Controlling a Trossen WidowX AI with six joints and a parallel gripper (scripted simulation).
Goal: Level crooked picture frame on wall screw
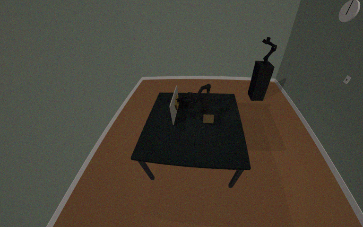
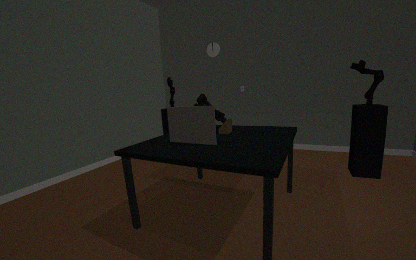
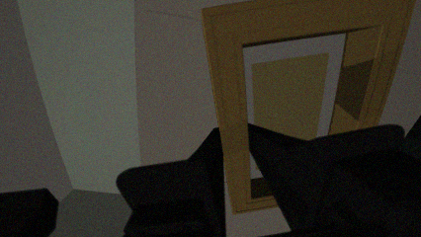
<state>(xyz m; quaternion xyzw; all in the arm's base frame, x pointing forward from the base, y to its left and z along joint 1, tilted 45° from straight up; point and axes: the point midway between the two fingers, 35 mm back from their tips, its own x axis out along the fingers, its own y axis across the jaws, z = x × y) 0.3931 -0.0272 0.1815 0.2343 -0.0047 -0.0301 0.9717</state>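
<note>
Right now my gripper tip is 50 mm above the picture frame and 10 mm to the left of it. From my gripper tip the other things lie so: wall panel 70 mm below, 20 mm ahead.
</note>
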